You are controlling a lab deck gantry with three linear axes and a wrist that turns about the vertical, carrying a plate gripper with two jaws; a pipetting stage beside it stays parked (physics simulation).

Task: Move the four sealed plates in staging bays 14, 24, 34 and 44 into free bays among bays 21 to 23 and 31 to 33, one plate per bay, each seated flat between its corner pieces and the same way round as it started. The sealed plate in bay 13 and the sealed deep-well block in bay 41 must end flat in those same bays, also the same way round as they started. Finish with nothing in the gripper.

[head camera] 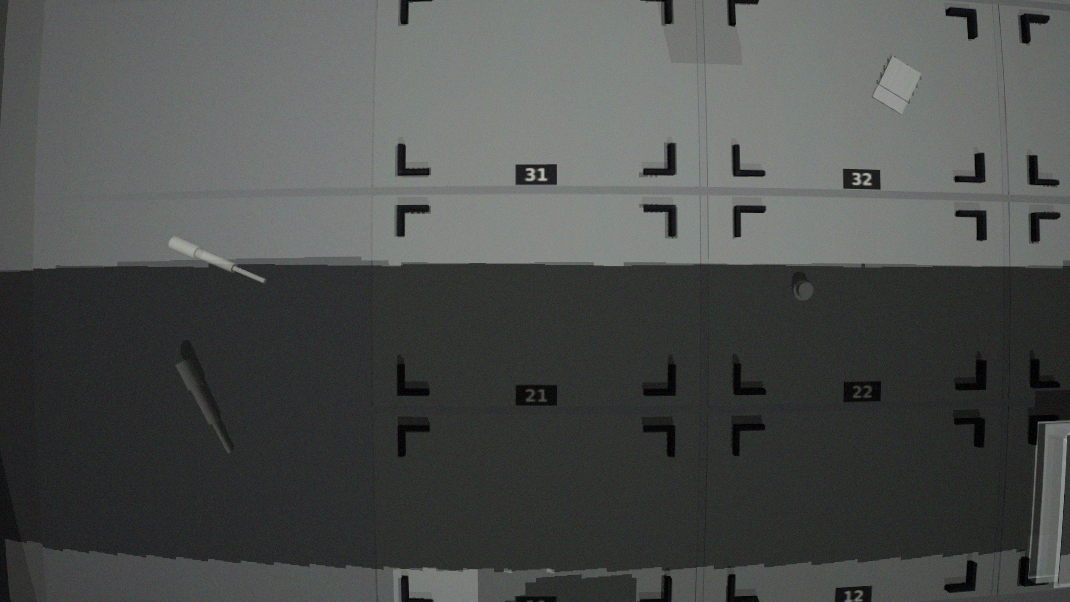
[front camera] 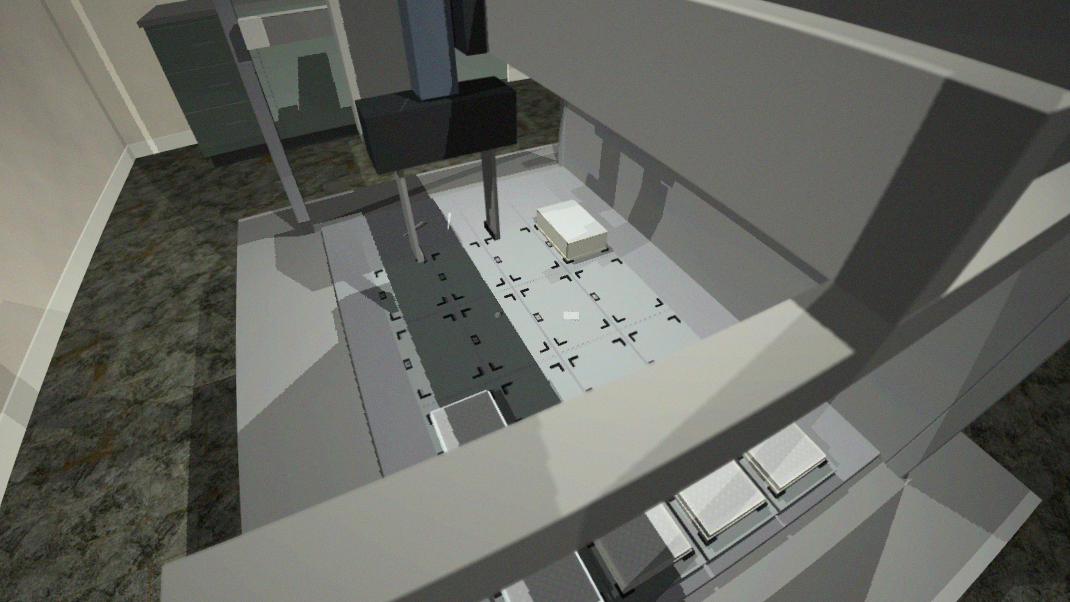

Labels:
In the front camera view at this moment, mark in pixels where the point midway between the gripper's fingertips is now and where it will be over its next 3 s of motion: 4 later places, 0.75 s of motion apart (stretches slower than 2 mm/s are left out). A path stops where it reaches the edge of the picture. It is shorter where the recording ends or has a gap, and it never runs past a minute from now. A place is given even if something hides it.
The gripper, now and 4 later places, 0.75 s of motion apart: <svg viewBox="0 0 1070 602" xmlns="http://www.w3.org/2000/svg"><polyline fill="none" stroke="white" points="456,243 543,300 587,372 539,514 536,521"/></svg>

